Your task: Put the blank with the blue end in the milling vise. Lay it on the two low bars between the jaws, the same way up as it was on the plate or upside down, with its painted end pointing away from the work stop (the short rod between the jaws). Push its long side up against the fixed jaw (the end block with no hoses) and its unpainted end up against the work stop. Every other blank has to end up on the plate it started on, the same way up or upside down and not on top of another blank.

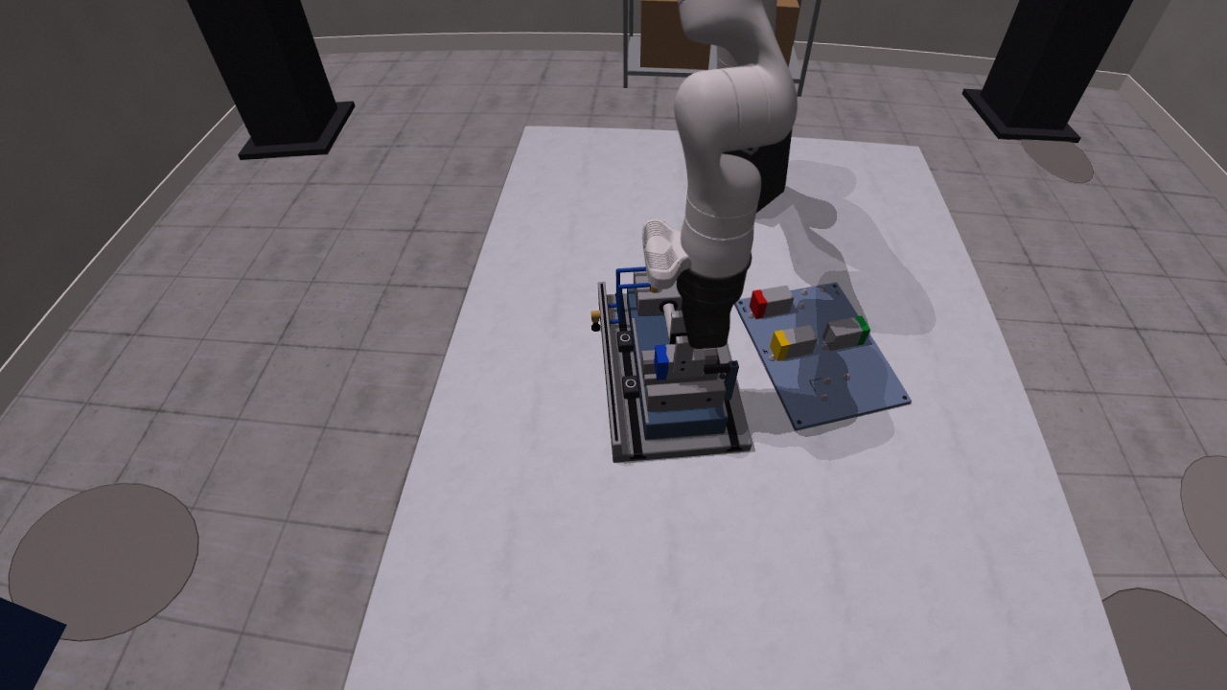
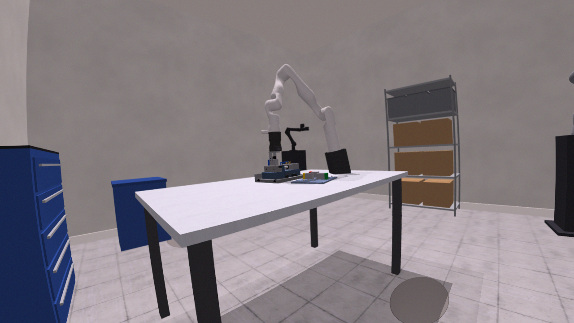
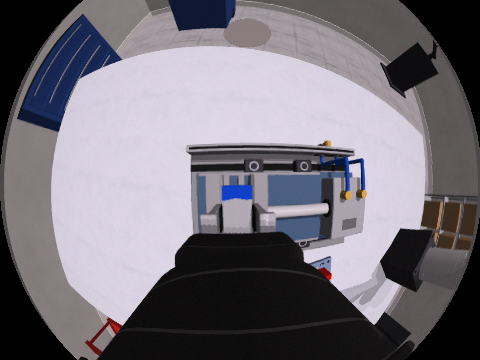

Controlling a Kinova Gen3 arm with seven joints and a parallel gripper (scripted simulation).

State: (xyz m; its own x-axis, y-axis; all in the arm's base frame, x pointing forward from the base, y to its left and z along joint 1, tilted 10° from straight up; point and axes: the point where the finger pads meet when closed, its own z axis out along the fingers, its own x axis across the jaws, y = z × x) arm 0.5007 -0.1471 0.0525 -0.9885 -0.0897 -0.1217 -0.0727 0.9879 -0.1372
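Right now the blue-ended blank is 2 cm below my hand. Round my hand: vise base rail (7 cm behind, 9 cm to the right, 10 cm below); work stop rod (1 cm behind, 5 cm to the left, 5 cm below); fixed jaw (3 cm ahead, 1 cm to the left, 6 cm below).
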